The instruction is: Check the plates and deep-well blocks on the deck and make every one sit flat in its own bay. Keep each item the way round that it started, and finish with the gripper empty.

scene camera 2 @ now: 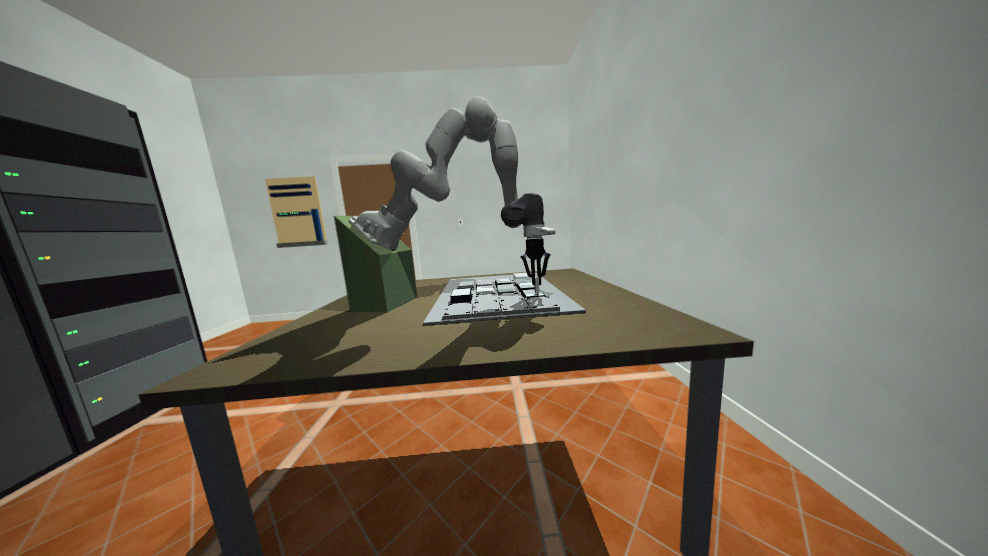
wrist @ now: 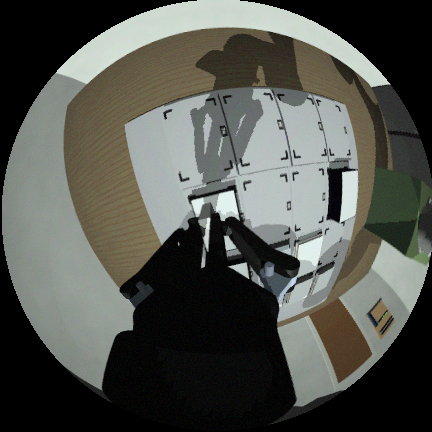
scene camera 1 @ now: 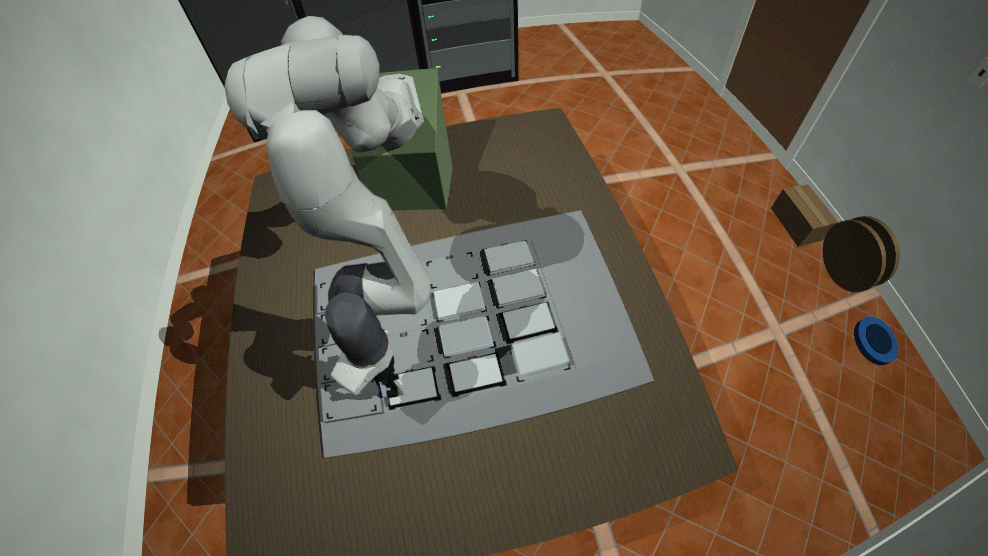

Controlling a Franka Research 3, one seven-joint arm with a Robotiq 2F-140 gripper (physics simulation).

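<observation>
My gripper [scene camera 1: 391, 396] [scene camera 2: 537, 292] [wrist: 208, 210] is shut and empty, pointing down at the left part of a white-topped item [scene camera 1: 418, 387] [wrist: 227, 202] in the front row. I cannot tell whether the tips touch it. Beside it stand a dark-edged item [scene camera 1: 476, 373] and a pale item [scene camera 1: 542, 354] with corner marks showing along its front edge. Behind them are several more items, including a pale one [scene camera 1: 465, 336] and a dark-edged one [scene camera 1: 529, 320]. A tall dark-sided block [scene camera 2: 460, 295] [wrist: 349, 196] is hidden by the arm in scene camera 1. Small tilts are hard to judge.
The grey deck [scene camera 1: 608, 345] [scene camera 2: 570, 307] lies on the brown table [scene camera 1: 483, 477] [scene camera 2: 649, 331]. Bays with black corner marks [scene camera 1: 352, 408] [wrist: 257, 130] lie left of the items in scene camera 1. The green robot base [scene camera 1: 407, 179] [scene camera 2: 376, 283] stands at the deck's rear.
</observation>
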